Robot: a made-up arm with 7 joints.
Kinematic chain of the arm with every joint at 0, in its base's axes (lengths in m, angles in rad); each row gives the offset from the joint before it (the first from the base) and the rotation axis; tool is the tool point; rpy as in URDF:
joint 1: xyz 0 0 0.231 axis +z
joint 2: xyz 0 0 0 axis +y
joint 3: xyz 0 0 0.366 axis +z
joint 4: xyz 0.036 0 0 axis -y
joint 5: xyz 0.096 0 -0.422 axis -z
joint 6: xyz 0 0 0 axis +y
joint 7: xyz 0.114 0 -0.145 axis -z
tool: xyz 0 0 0 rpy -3.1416 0 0
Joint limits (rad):
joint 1: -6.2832..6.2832
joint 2: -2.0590..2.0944
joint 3: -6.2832..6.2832
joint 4: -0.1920..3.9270
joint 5: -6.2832..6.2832
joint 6: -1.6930..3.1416
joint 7: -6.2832..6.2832
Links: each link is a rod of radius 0.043 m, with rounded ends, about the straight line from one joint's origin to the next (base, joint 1, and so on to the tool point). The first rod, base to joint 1, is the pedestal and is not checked.
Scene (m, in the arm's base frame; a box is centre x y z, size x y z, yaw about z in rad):
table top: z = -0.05
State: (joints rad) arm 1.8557 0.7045 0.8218 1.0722 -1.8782 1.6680 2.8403
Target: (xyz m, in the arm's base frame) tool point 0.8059 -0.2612 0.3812
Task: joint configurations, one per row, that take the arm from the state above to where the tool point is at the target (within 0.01 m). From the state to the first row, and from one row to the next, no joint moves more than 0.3 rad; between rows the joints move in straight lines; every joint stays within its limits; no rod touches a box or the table.
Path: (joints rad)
1: 1.9662 0.4117 0.7689 1.2435 -1.9180 1.7287 2.8403
2: 2.0768 0.1188 0.7160 1.4148 -1.9577 1.7894 2.8403
3: 2.1873 -0.1740 0.6630 1.5861 -1.9975 1.8501 2.8403
4: 2.2978 -0.4669 0.6101 1.7574 -2.0372 1.9108 2.8403
5: 2.4083 -0.7597 0.5572 1.9287 -2.0770 1.9714 2.8403
6: 2.5189 -1.0525 0.5043 2.1000 -2.1167 2.0321 2.8403
7: 2.6294 -1.3454 0.4513 2.2713 -2.1565 2.0928 2.8403
8: 2.7399 -1.6382 0.3984 2.4426 -2.1963 2.1535 2.8403

